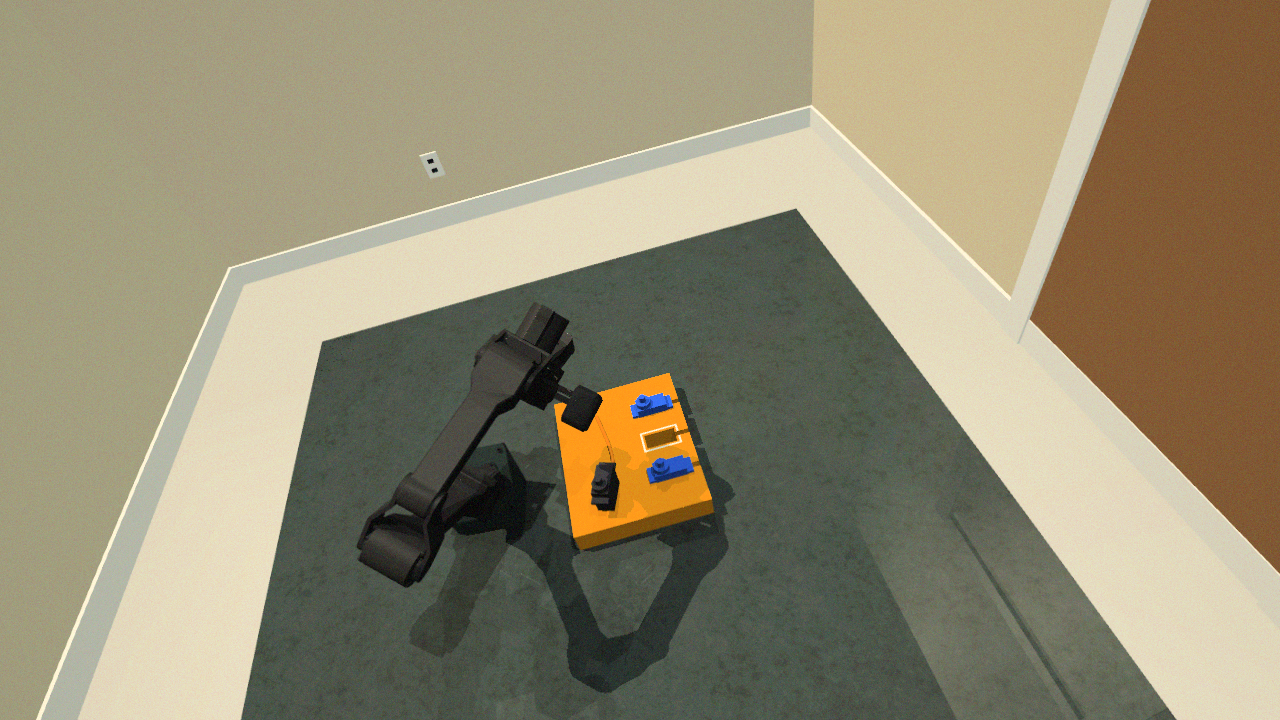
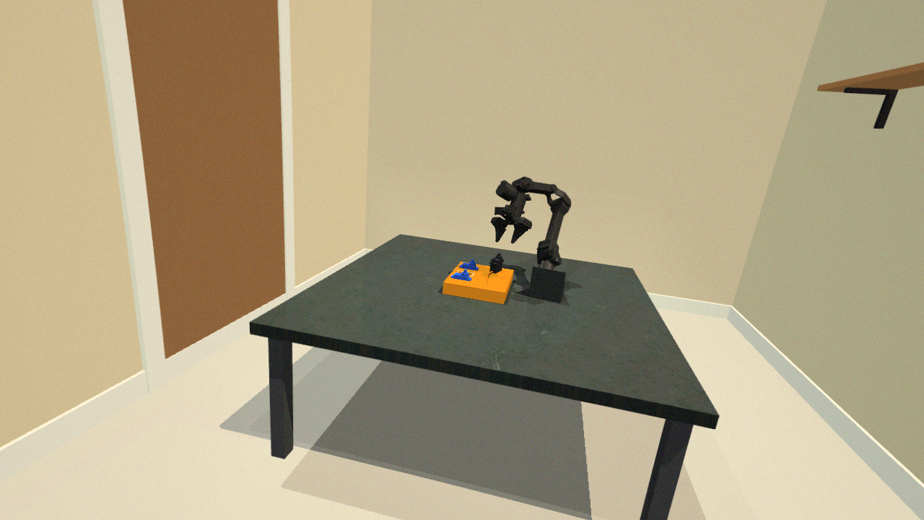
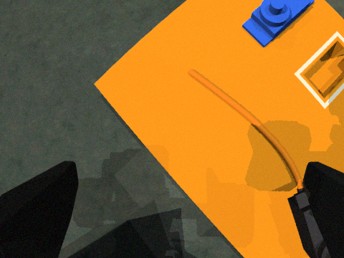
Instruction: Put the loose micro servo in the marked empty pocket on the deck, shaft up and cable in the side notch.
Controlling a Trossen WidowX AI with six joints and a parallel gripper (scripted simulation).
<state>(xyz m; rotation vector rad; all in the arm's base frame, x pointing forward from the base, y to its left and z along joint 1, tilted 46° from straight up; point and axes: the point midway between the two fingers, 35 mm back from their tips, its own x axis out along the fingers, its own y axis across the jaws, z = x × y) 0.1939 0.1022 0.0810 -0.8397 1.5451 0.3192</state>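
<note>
Now: gripper tip 40 mm short of the orange deck, 20 mm to the left of it and 180 mm above it.
</note>
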